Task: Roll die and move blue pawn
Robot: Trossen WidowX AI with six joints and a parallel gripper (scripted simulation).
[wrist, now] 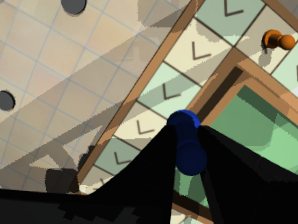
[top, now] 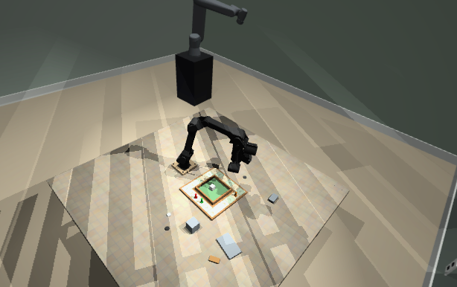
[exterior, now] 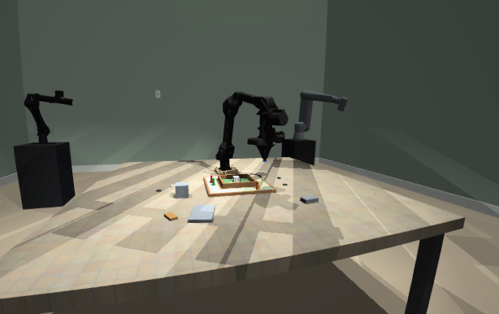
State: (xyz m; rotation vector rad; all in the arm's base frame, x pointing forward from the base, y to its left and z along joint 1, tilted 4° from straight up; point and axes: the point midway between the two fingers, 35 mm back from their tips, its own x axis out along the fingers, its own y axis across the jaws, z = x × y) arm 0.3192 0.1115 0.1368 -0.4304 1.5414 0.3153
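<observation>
My gripper tip is 60 mm past the white die, 120 mm to the left of it and 100 mm above it. From my gripper tip the other things lie so: orange pawn: 70 mm ahead, 60 mm to the right, 100 mm below; then green tray: 50 mm behind, 120 mm to the right, 120 mm below; then blue pawn: 10 mm above.
</observation>
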